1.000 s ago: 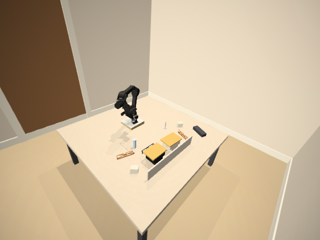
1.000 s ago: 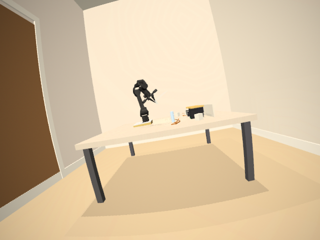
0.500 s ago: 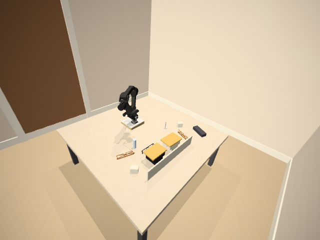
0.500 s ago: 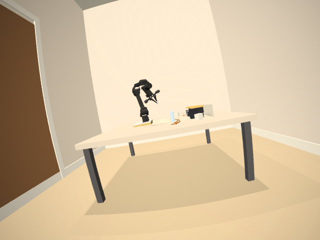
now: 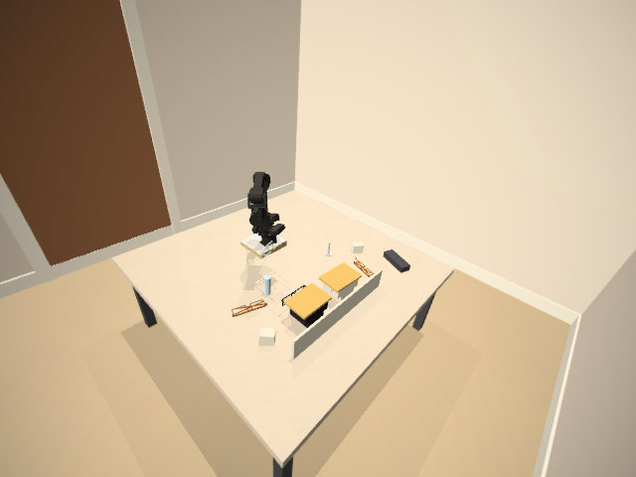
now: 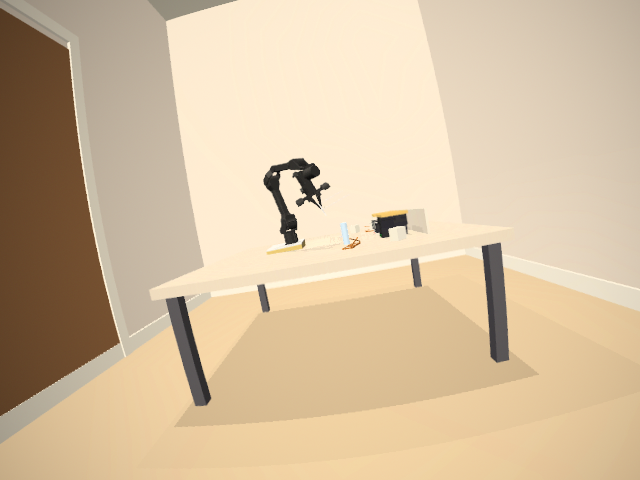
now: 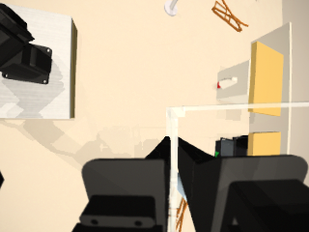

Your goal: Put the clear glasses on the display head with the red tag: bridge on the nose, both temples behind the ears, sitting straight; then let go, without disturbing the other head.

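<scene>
My gripper tip is now 280 mm short of the pale display head, 150 mm to the right of it and 130 mm above it. Round my gripper tip: clear stand: 330 mm to the left, 160 mm below, 60 mm ahead; grey panel: 430 mm ahead, 130 mm below, 50 mm to the left; black display head: 300 mm ahead, 130 mm below, 70 mm to the right.
</scene>
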